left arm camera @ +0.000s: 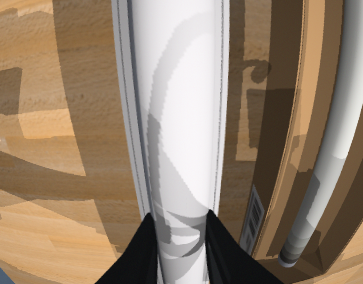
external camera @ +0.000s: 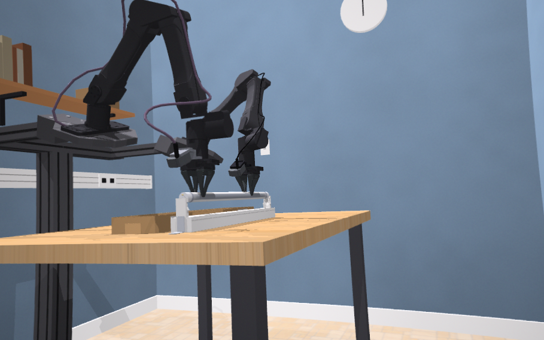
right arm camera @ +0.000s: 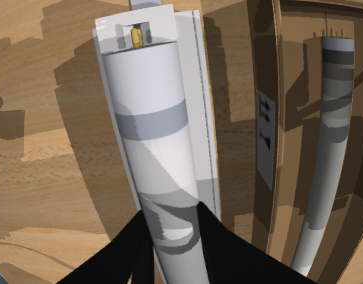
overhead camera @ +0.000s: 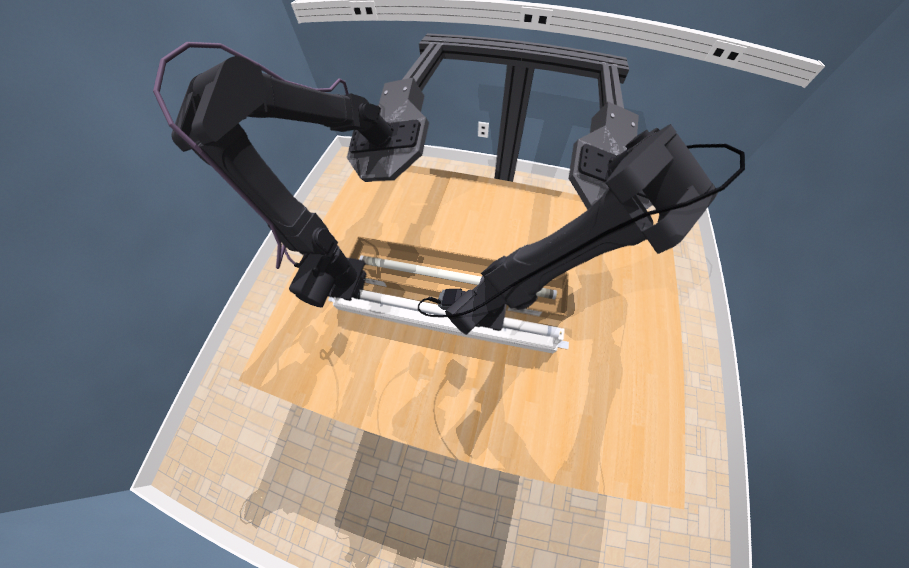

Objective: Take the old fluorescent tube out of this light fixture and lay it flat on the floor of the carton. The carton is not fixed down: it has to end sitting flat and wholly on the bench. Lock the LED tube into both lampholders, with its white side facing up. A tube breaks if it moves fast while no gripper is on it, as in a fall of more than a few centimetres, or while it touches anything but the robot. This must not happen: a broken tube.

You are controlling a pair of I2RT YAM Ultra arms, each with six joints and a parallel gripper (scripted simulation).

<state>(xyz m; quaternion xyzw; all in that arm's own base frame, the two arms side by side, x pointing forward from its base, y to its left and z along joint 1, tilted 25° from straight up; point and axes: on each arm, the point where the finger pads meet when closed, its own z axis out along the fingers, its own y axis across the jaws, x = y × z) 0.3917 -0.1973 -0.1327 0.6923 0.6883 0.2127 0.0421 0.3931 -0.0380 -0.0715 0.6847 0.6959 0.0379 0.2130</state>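
My left hand is 120 mm to the left of the LED tube and 10 mm above it. Round my left hand: light fixture (120 mm to the right, 40 mm below); brown carton (130 mm behind, 120 mm to the right, 70 mm below); old fluorescent tube (130 mm behind, 120 mm to the right, 80 mm below).
The LED tube lies 220 mm to the left of my right hand and 10 mm below it. Round my right hand: light fixture: 220 mm to the left, 40 mm below; then brown carton: 140 mm behind, 220 mm to the left, 70 mm below; then old fluorescent tube: 140 mm behind, 220 mm to the left, 80 mm below.
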